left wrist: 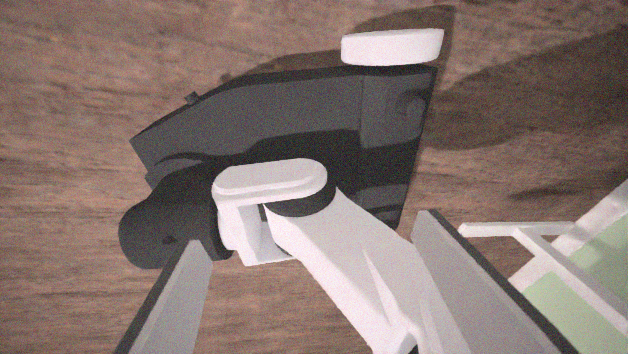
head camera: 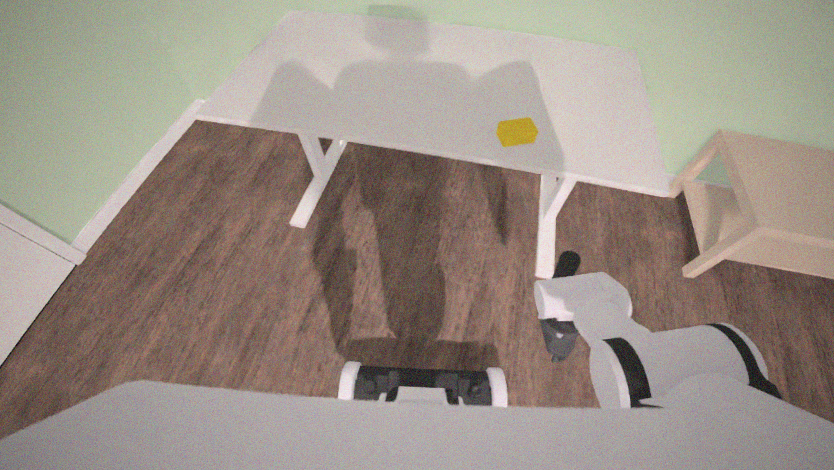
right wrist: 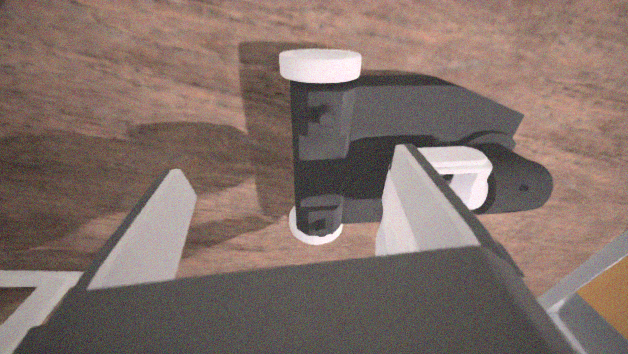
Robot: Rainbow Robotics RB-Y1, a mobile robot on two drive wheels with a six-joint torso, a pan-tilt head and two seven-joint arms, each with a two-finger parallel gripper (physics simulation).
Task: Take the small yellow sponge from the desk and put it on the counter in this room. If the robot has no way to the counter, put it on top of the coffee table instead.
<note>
In view: the left gripper (left wrist: 313, 237), the right gripper (head camera: 550, 336) and a yellow sponge (head camera: 514, 132).
The right gripper also shows in the right wrist view (right wrist: 291, 171). The left wrist view does not show the yellow sponge: it is out of frame. The right wrist view misses the yellow sponge: it is out of frame.
</note>
